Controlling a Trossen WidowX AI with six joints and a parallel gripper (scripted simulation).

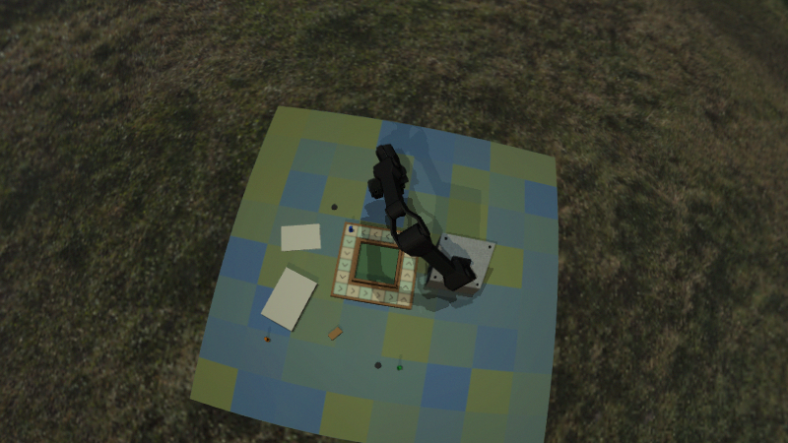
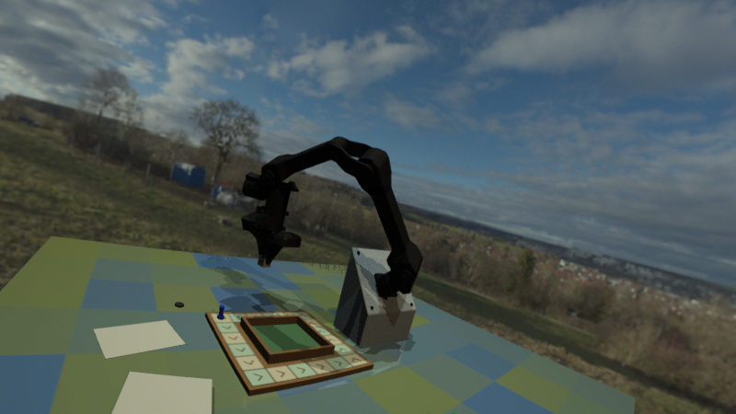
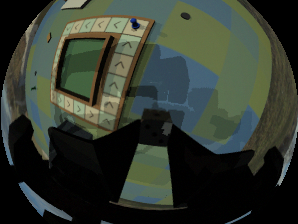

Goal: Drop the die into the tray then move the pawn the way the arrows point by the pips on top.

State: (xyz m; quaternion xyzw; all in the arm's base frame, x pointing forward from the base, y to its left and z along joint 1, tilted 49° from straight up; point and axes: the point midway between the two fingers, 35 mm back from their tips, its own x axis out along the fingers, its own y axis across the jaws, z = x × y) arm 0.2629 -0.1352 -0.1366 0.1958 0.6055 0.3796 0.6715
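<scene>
The blue pawn is 13 cm ahead of my gripper tip, 10 cm below it and 9 cm to the left of it. From my gripper tip the other things lie so: white die right at my gripper tip; green pawn 55 cm to the left, 14 cm behind, 11 cm below; tan block 48 cm to the left, 12 cm below, 10 cm ahead.
</scene>
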